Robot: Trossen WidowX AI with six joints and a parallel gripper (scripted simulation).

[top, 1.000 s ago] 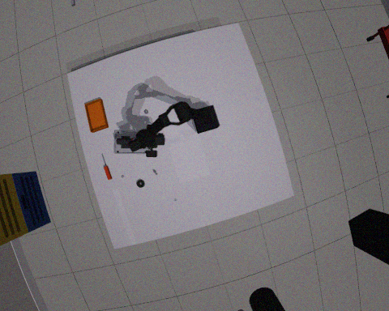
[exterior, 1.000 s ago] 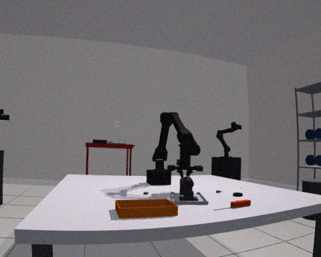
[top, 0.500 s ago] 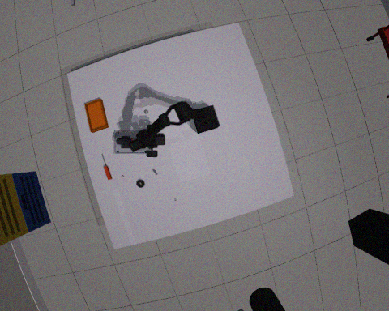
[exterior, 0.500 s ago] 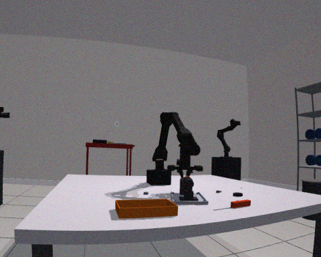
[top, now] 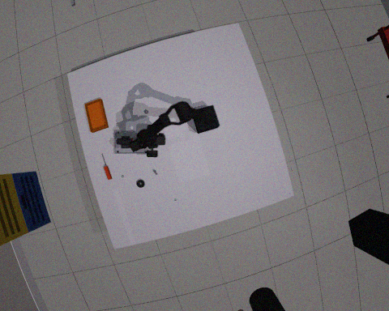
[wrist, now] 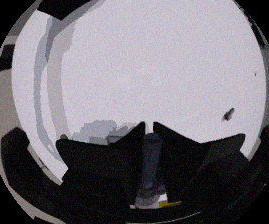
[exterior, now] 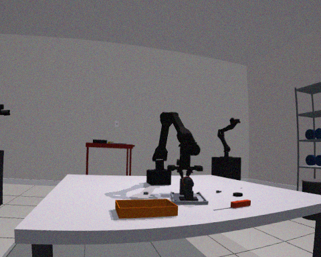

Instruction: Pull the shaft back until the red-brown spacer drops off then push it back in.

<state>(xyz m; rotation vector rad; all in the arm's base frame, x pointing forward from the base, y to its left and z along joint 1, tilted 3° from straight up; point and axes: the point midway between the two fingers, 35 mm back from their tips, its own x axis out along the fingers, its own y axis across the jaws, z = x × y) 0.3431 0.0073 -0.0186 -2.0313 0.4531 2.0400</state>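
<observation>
Now: the red-brown spacer 12 cm ahead of my gripper tip, 5 cm to the right of it and 3 cm above it. The rest, counted from my gripper tip: red-handled screwdriver: 37 cm ahead, 4 cm below, 2 cm to the left; then orange tray: 32 cm to the right, 32 cm ahead, 4 cm below.
</observation>
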